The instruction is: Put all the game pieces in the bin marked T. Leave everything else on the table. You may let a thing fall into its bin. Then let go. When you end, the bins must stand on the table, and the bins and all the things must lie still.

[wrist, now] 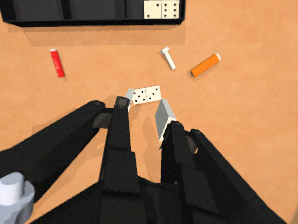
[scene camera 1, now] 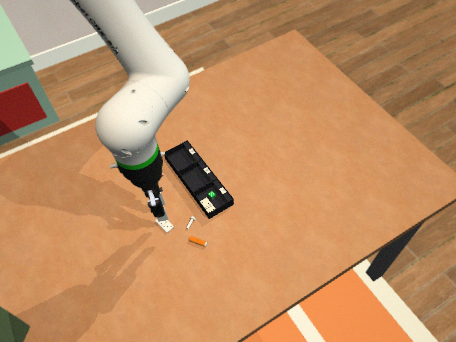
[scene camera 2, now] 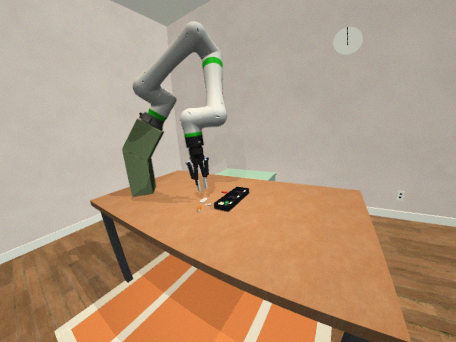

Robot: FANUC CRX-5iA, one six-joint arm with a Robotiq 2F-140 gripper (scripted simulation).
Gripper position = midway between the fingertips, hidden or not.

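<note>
Scene camera 1 shows the gripper (scene camera 1: 161, 212), and it's got a black three-compartment bin (scene camera 1: 198, 178) in the picture too. In the wrist view you can see the gripper (wrist: 145, 103) as well.
</note>
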